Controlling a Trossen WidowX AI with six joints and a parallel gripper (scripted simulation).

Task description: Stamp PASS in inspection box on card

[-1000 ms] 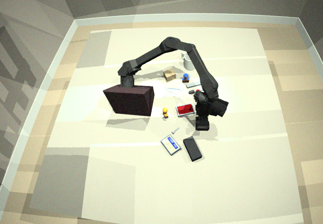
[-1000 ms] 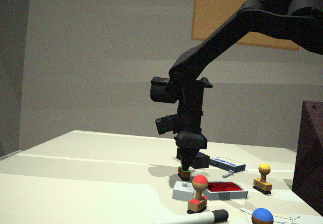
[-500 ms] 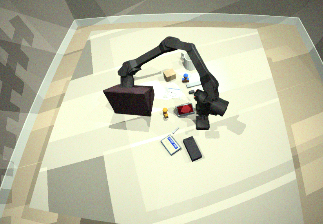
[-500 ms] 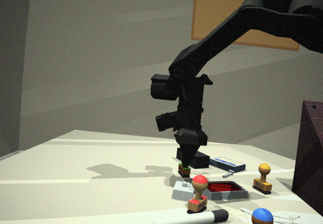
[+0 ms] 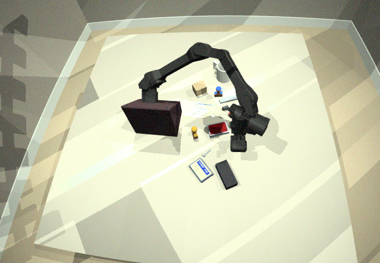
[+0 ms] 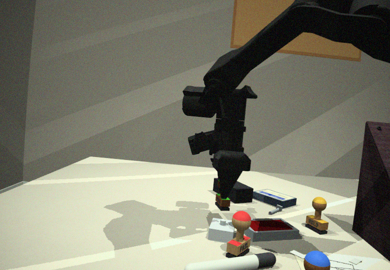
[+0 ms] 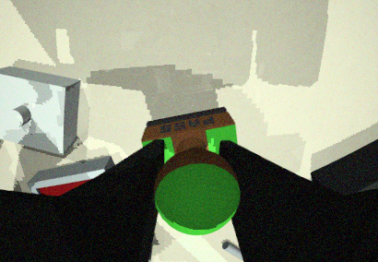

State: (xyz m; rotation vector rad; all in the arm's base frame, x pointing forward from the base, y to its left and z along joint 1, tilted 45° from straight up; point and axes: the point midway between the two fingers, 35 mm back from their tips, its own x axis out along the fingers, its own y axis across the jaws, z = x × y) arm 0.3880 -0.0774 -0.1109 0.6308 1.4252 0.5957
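Now: gripper tip 8 cm past the red ink pad, 7 cm to the right of it and 4 cm above it. Round my gripper tip: bolt: 13 cm behind, 6 cm to the right, 4 cm below; then green-knobbed stamp: right at my gripper tip; then grey block: 9 cm to the left, 2 cm below, 1 cm ahead.
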